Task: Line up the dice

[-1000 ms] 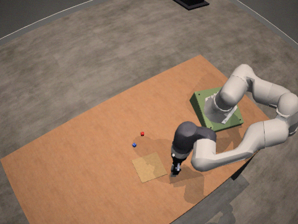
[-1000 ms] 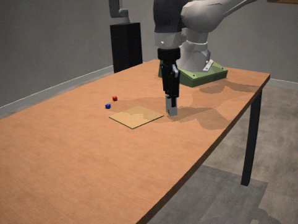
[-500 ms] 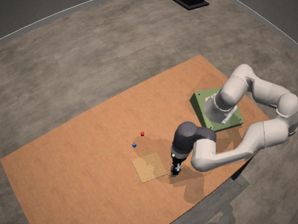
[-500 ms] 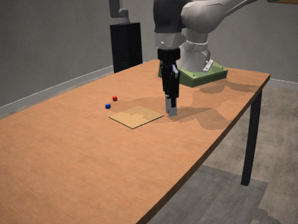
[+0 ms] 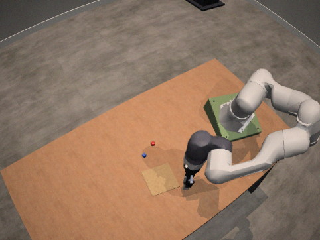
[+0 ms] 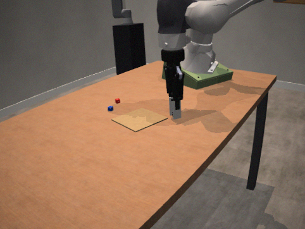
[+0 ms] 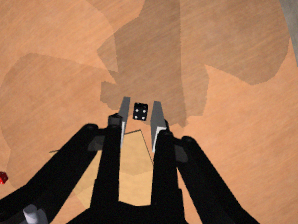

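The black die lies 3 cm below my hand. The rest, counted from my hand: red die (1 cm behind, 28 cm to the right, 3 cm below); then blue die (6 cm ahead, 25 cm to the right, 3 cm below); then tan mat (8 cm ahead, 10 cm to the right, 3 cm below).
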